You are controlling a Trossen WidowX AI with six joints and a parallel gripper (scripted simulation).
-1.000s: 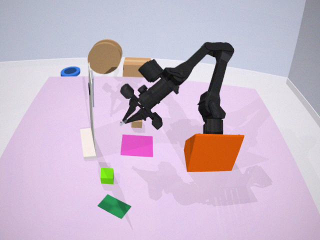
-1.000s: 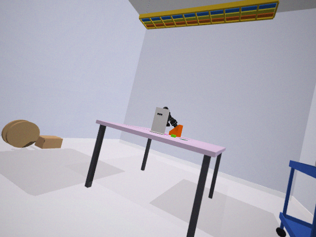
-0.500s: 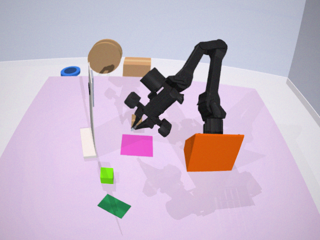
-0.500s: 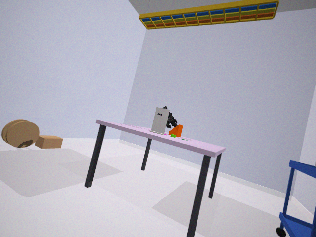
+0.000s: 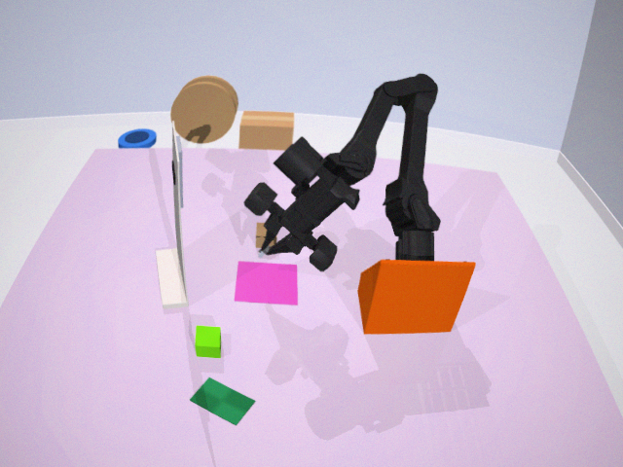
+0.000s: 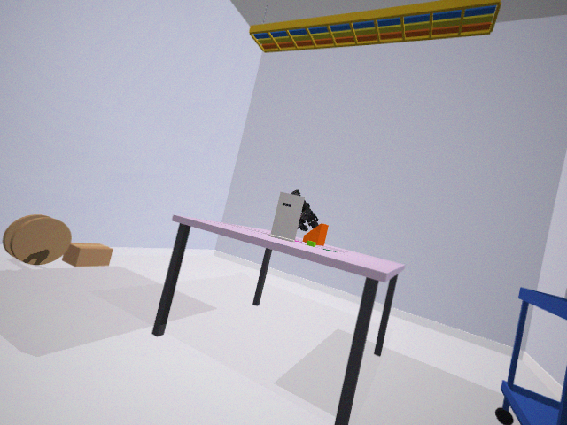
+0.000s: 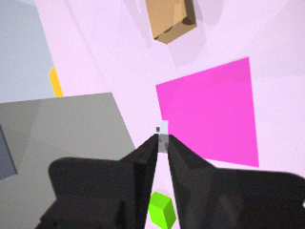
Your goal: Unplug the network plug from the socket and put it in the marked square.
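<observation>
Now: the magenta square 1 cm behind my gripper tip and 8 cm below it. The rest, counted from my gripper tip: flat dark green tile (6 cm ahead, 31 cm to the left, 8 cm below); upright panel (18 cm ahead, 6 cm above); pale grey network plug (right at my gripper tip).
</observation>
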